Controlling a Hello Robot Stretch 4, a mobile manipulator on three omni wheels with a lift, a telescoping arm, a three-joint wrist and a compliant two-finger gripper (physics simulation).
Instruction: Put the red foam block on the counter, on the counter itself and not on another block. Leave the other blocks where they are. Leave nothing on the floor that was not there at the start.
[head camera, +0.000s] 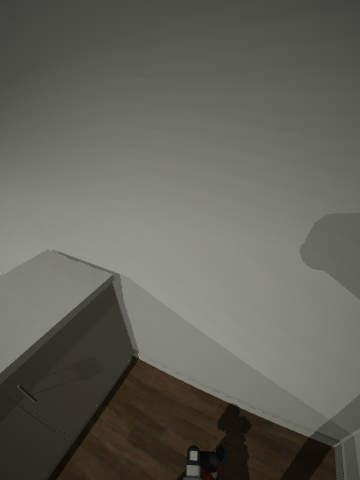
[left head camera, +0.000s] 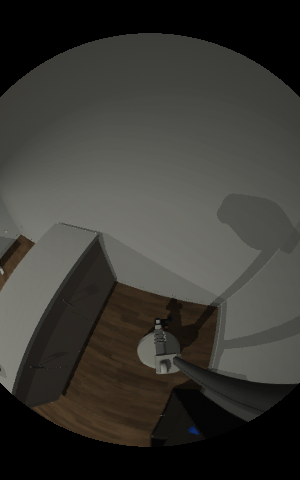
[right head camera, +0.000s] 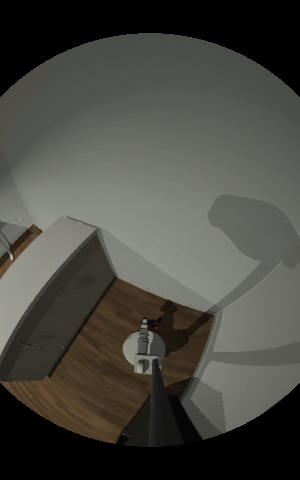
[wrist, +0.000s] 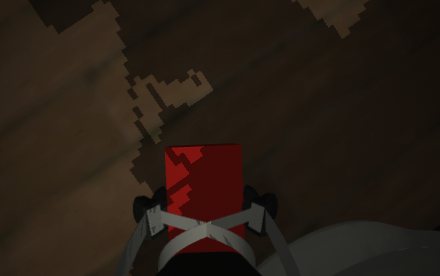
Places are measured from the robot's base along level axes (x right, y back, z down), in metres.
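Pixels of known places: gripper, between the fingertips: (wrist: 206, 202).
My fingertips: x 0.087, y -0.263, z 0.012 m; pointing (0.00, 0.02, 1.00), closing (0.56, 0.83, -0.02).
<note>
Behind a point stands the place of what it marks.
The red foam block (wrist: 215, 185) @(x 0.108, y -0.269, z -0.021 m) (right head camera: 155, 326) is low over or on the wood floor; whether it touches the floor cannot be told. My gripper (wrist: 206, 202) @(x 0.087, y -0.263, z 0.012 m) is shut on it, with one dark fingertip against each long side in the wrist view. In the head camera view a small red part of the block (head camera: 214, 473) shows at the bottom edge, beside the dark wrist. The counter (head camera: 50, 295) @(x -0.679, y -0.675, z -0.883 m) (left head camera: 55, 260) @(x -0.720, y -0.576, z -0.883 m) (right head camera: 50, 255) @(x -0.736, y -0.521, z -0.883 m) is a long pale top over grey cabinet fronts, to the left. Other blocks do not show on the visible part of its top.
My round pale base (left head camera: 145, 350) @(x -0.122, y -0.003, z -0.187 m) (right head camera: 131, 349) @(x -0.111, y 0.017, z -0.187 m) (wrist: 360, 250) @(x 0.128, y -0.145, z -0.033 m) is close beside the gripper. A wall stands behind, and another wall to the right. A dark box-like shape (left head camera: 170, 422) with a small blue patch (left head camera: 193, 430) is at the bottom right in the left head view.
</note>
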